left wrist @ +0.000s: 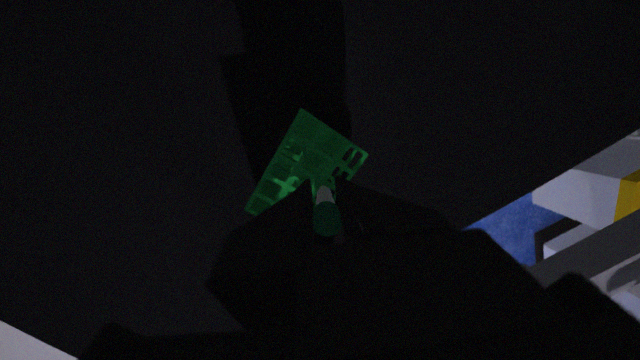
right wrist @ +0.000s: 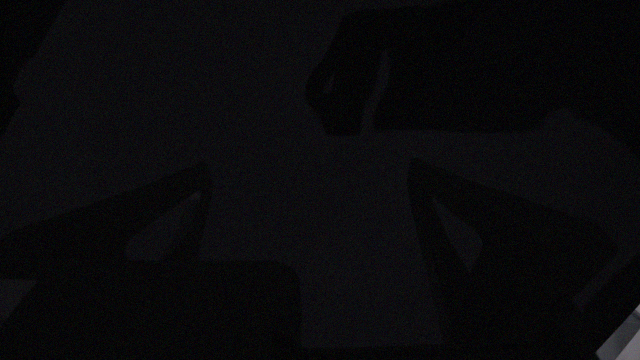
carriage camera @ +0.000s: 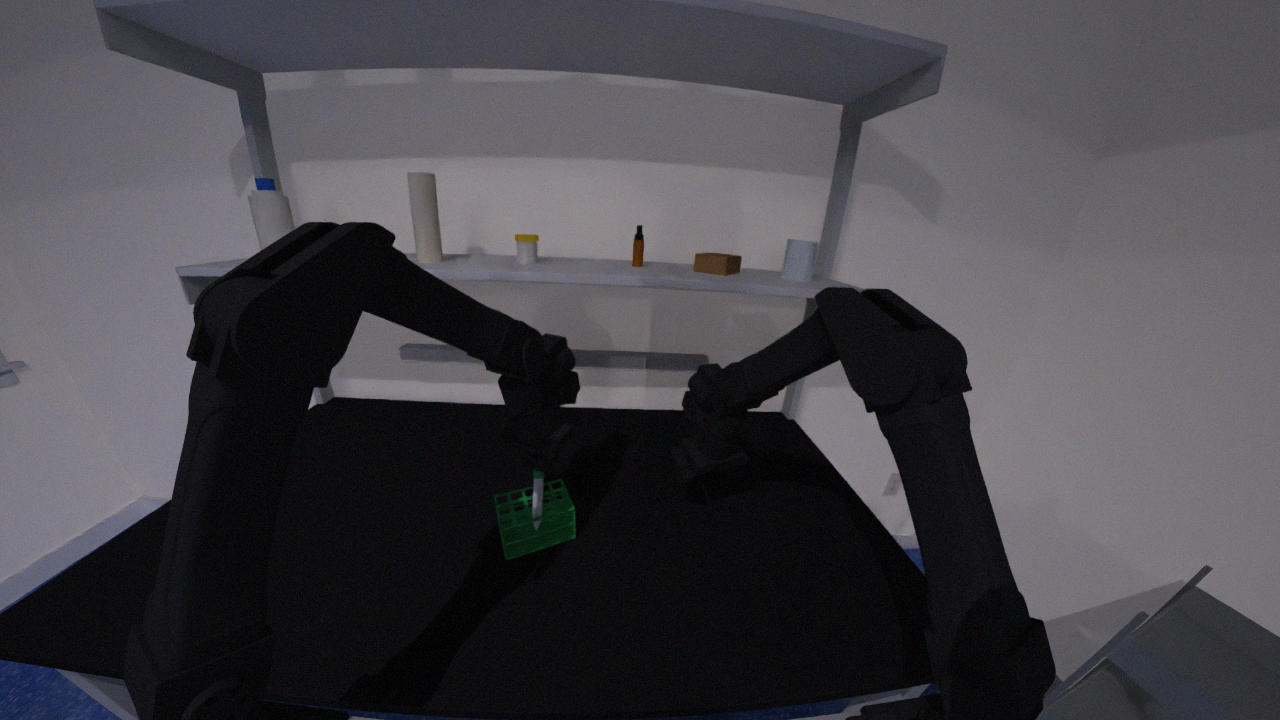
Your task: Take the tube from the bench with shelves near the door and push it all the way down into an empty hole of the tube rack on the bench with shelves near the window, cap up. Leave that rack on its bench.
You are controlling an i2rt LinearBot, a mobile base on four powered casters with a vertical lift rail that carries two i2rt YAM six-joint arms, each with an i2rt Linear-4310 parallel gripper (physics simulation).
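Frame: origin at the left arm's base, x back, y right, z up, level; metres.
Where they show: left gripper, fingertip midpoint: (left wrist: pixel 323 185) (carriage camera: pixel 546 471); right gripper, fingertip midpoint: (right wrist: pixel 308 171) (carriage camera: pixel 699 477).
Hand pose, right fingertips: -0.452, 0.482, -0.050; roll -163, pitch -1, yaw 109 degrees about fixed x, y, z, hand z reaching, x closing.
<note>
Things, the pixels of their top centre, and the offset from my right fingertips, as dx, dy, dz. "pt": a spot on its surface instead. Level surfaces: height alone.
- green tube rack at its top centre: (left wrist: pixel 303 183) (carriage camera: pixel 533 501) +0.072, -0.317, -0.003
- black bench top at its surface level: dz -0.081
- pale tube at its top centre: (left wrist: pixel 333 240) (carriage camera: pixel 535 472) +0.091, -0.303, +0.081
- shelf at its surface level: dz +0.376
- beige cylinder at a spot on its surface: (carriage camera: pixel 425 217) pt -0.193, -0.581, +0.468
- yellow-lidded jar at a spot on its surface: (carriage camera: pixel 526 249) pt -0.232, -0.384, +0.407
- amber bottle at a spot on its surface: (carriage camera: pixel 638 249) pt -0.268, -0.139, +0.415
- brown box at a spot on its surface: (carriage camera: pixel 716 263) pt -0.217, +0.031, +0.401
- pale cup at a spot on its surface: (carriage camera: pixel 799 259) pt -0.232, +0.229, +0.424
A green tube rack (carriage camera: pixel 547 537) (left wrist: pixel 320 137) stands on the black bench top (carriage camera: pixel 680 591). A pale tube (carriage camera: pixel 537 501) (left wrist: pixel 324 194) with a dark green cap is held close to upright, cap up, over the rack. In the carriage camera its lower part overlaps the rack; whether its tip is inside a hole I cannot tell. My left gripper (carriage camera: pixel 540 465) (left wrist: pixel 323 185) is shut on the tube at its cap end, above the rack. My right gripper (carriage camera: pixel 707 488) (right wrist: pixel 308 171) is open and empty over the bench, to the right of the rack in the carriage camera.
Behind the bench top a shelf (carriage camera: pixel 572 270) bears a white bottle, a beige cylinder (carriage camera: pixel 425 217), a yellow-lidded jar (carriage camera: pixel 526 249), an amber bottle (carriage camera: pixel 638 249), a brown box (carriage camera: pixel 716 263) and a pale cup (carriage camera: pixel 799 259). A higher shelf (carriage camera: pixel 537 40) hangs above. A grey surface stands at the lower right.
</note>
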